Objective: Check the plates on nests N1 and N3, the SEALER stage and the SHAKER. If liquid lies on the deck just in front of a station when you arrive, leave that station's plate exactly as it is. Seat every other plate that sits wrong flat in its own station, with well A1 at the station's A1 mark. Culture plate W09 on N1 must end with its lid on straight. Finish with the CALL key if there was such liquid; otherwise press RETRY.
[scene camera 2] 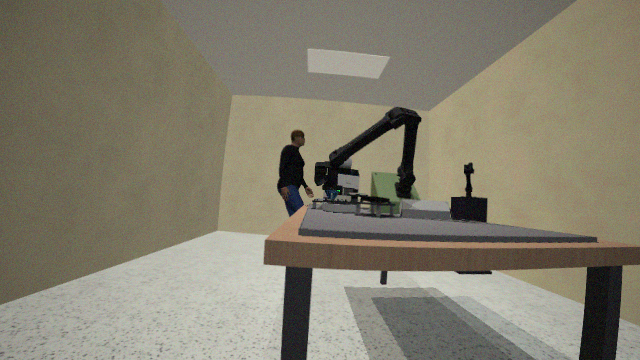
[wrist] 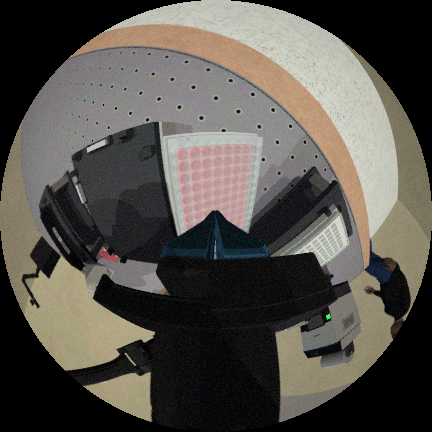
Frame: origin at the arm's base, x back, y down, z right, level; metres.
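Where they show: gripper, fingertip midpoint: (wrist: 214,215); arm's base at its link origin: (scene camera 2: 402,191).
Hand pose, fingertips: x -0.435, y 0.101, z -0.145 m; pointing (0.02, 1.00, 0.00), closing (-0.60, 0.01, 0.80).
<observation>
Things, the pixels of their top centre, and the offset from my fingertips. "pt": a spot on its surface instead.
- plate with pink wells, top centre: (wrist: 217,217) dx -0.010, dy -0.016, dz -0.004 m
- flat black station at a spot on its surface: (wrist: 122,200) pt dx +0.023, dy -0.019, dz -0.079 m
- white plate at its top centre: (wrist: 307,262) dx -0.028, dy -0.027, dz +0.123 m
- red item at a spot on its surface: (wrist: 108,253) pt dx +0.109, dy -0.028, dz -0.082 m
- grey device with a green light, surface spot: (wrist: 345,322) pt dx +0.009, dy -0.177, dz +0.688 m
My gripper (scene camera 2: 331,195) (wrist: 214,215) is shut and empty. In the wrist view its blue fingertips overlap the near part of a plate with pink wells (wrist: 215,175). This plate has a clear border and lies along the right edge of a flat black station (wrist: 122,200); whether it is tilted or touched by the fingers I cannot tell. A white plate (wrist: 330,241) sits in a black holder at the right, partly hidden by the gripper body. Station names, A1 marks, the CALL and RETRY keys and any liquid cannot be made out.
Another black station (wrist: 65,225) stands at the left, with a red item (wrist: 108,254) near it. A grey device with a green light (wrist: 345,322) stands at the lower right. A person (scene camera 2: 291,167) (wrist: 397,290) stands beyond the table. A green panel (scene camera 2: 384,185) stands behind.
</observation>
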